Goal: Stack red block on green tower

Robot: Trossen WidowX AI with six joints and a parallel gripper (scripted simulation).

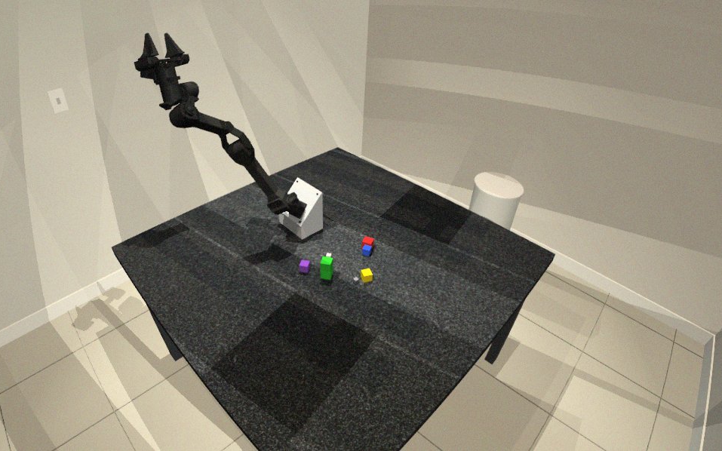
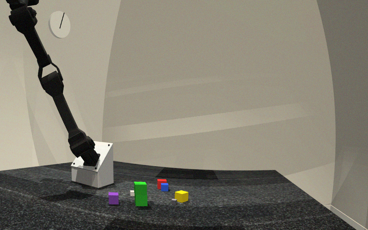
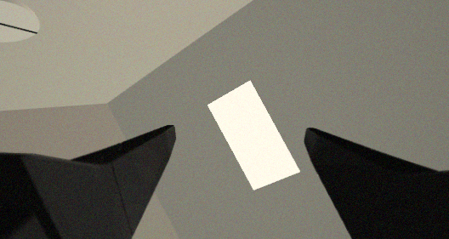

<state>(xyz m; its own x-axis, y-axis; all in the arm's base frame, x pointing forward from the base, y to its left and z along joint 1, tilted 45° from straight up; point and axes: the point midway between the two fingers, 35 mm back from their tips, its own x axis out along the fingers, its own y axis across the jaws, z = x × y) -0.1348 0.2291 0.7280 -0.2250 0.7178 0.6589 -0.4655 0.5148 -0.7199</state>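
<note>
The red block lies 780 mm below my gripper tip, 470 mm ahead of it and 450 mm to the left of it. The rest, counted from my gripper tip: blue block 790 mm below, 490 mm ahead, 430 mm to the left; purple block 790 mm below, 380 mm ahead, 200 mm to the left; small white cube 790 mm below, 400 mm ahead, 310 mm to the left.
</note>
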